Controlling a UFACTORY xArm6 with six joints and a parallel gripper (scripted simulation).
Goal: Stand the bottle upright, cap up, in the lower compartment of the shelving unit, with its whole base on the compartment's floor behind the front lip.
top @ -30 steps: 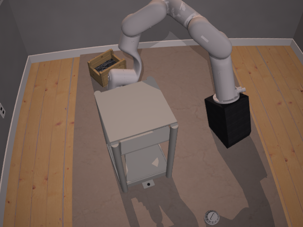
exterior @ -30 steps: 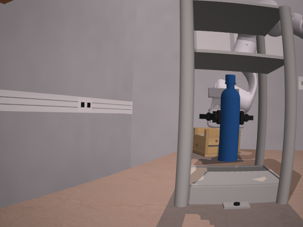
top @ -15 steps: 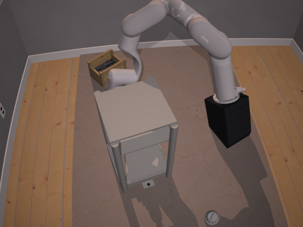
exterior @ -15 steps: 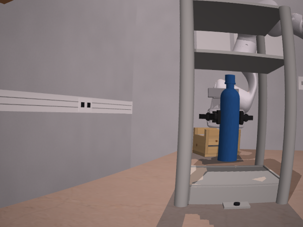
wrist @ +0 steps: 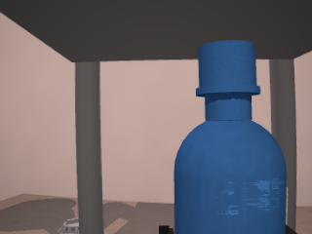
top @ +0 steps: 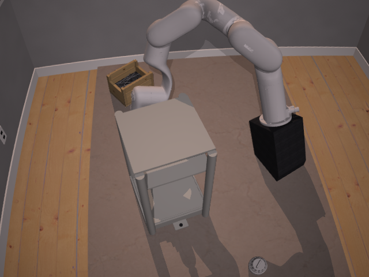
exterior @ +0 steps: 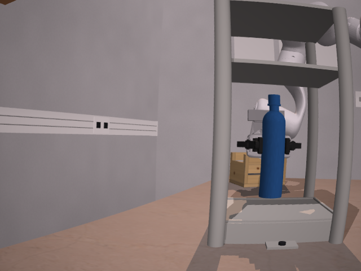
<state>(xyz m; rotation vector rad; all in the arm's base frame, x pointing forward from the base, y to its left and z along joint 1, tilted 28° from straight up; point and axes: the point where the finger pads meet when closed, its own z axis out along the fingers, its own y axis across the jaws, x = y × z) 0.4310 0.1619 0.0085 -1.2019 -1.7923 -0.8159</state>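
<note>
The grey shelving unit is 20 mm behind my hand, 60 mm to the left of it and 40 mm above it. The rest, counted from my hand: wooden crate: 130 mm ahead, 510 mm to the right, 100 mm below; round dial: 300 mm behind, 360 mm to the left, 140 mm below.
</note>
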